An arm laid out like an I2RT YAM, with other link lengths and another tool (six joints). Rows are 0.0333 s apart.
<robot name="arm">
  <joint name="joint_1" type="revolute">
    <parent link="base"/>
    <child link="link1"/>
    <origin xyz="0 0 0.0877"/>
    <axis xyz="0 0 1"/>
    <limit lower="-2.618" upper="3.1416"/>
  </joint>
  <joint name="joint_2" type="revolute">
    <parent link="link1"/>
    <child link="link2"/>
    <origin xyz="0.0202 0.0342 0.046" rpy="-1.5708 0 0"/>
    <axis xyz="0 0 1"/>
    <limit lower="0" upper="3.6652"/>
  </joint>
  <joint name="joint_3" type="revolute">
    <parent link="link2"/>
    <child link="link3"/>
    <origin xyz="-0.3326 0 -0.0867" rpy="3.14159 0 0"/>
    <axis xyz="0 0 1"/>
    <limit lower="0" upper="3.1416"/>
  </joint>
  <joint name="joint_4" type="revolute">
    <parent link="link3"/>
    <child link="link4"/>
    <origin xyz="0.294 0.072 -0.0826"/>
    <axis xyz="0 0 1"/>
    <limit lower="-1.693" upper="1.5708"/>
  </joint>
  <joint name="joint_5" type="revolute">
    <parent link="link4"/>
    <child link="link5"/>
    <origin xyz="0.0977 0.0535 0.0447" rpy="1.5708 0 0"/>
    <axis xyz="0 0 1"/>
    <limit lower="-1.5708" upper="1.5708"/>
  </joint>
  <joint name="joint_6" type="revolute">
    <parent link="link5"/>
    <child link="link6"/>
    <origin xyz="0.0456 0 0.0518" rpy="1.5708 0 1.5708"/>
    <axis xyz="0 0 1"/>
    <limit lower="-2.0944" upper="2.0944"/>
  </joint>
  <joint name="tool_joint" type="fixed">
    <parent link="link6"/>
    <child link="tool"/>
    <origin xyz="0.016 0.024 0.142" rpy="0 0.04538 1.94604"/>
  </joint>
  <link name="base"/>
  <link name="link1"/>
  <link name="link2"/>
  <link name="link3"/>
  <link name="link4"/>
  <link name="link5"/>
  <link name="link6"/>
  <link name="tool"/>
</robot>
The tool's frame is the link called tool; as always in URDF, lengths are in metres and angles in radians.
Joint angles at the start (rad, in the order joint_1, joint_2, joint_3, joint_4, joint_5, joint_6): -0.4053 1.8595 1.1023 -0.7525 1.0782 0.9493
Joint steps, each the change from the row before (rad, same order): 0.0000 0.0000 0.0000 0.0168 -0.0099 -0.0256; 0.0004 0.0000 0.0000 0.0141 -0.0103 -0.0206; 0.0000 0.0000 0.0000 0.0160 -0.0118 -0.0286; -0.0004 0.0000 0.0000 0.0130 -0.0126 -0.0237; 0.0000 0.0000 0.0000 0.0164 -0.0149 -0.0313; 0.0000 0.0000 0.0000 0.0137 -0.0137 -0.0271; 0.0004 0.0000 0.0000 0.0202 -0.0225 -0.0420; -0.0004 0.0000 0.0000 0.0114 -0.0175 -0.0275; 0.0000 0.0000 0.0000 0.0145 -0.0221 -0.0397
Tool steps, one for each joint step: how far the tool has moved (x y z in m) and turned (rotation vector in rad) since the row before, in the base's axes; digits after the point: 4 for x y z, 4 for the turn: 0.0031 -0.0006 -0.0012 0.0105 0.0017 0.0129; 0.0029 -0.0003 -0.0013 0.0102 -0.0001 0.0113; 0.0031 -0.0005 -0.0013 0.0130 0.0041 0.0153; 0.0026 -0.0003 -0.0015 0.0132 0.0024 0.0130; 0.0035 -0.0003 -0.0016 0.0157 0.0045 0.0180; 0.0030 -0.0002 -0.0015 0.0142 0.0040 0.0162; 0.0048 0.0000 -0.0023 0.0229 0.0065 0.0266; 0.0029 0.0002 -0.0019 0.0178 0.0047 0.0179; 0.0038 0.0003 -0.0022 0.0230 0.0096 0.0267
